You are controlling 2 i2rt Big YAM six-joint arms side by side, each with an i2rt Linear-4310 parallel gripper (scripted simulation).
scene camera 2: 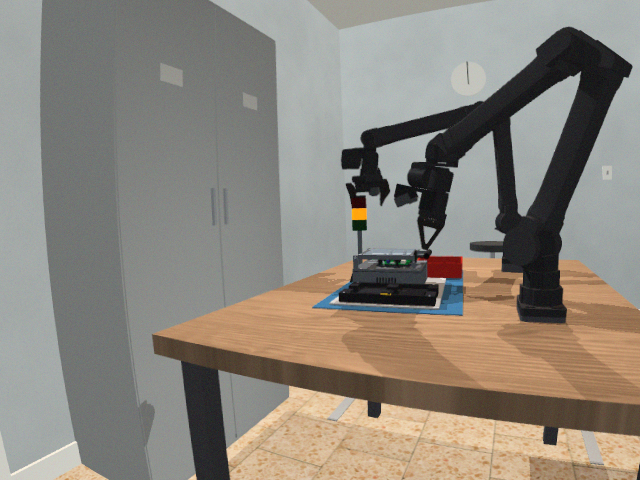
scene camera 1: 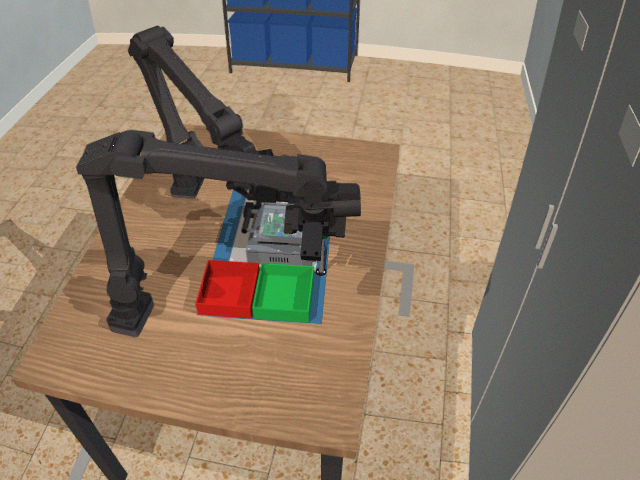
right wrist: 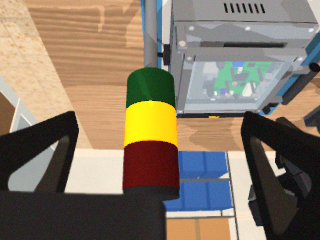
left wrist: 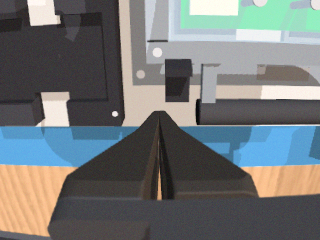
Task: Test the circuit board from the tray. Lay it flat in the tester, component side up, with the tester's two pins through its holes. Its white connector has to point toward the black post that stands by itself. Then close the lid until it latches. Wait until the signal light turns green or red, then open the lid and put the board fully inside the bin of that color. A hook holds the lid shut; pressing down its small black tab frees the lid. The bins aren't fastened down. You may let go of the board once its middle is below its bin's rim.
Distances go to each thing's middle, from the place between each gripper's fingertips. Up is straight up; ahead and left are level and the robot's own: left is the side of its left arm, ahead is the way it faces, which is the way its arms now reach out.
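Labels:
The clear lid (scene camera 1: pixel 270 223) is 90 mm ahead of my left hand (scene camera 2: pixel 424 249), 70 mm to the right of it and 30 mm below it. Counted from my left hand again, the red bin (scene camera 1: pixel 225 283) is 10 mm behind, 270 mm to the right and 100 mm below, while the green bin (scene camera 1: pixel 287 290) is 140 mm ahead, 260 mm to the right and 100 mm below. With the black hook (left wrist: pixel 177 71), my left hand is 20 mm short of it, 10 mm to the left of it and 30 mm above it.
For my right hand (scene camera 2: pixel 366 206), the clear lid is 130 mm behind it, 170 mm to the left of it and 140 mm below it. The black hook is 200 mm behind my right hand, 230 mm to the left of it and 140 mm below it. From my right hand too, the red bin is 230 mm behind, 30 mm to the right and 220 mm below, and the green bin is 80 mm behind, 30 mm to the right and 220 mm below.

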